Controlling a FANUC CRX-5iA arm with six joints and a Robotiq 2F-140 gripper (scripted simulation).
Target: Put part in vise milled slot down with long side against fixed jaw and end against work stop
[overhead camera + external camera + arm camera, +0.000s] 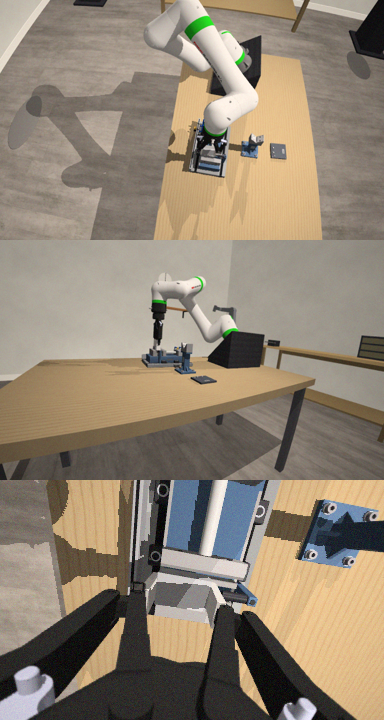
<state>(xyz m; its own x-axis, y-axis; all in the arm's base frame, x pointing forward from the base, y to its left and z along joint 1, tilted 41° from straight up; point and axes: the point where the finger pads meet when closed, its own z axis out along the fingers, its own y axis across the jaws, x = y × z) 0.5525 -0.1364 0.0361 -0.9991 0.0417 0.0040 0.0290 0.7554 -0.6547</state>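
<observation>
Right now the part is 3 cm below my hand. Round my hand: white cylinder rod 8 cm behind, 2 cm to the left, 5 cm below; moving jaw 3 cm behind, 2 cm to the left, 5 cm below; work stop 7 cm to the left, 3 cm below.
</observation>
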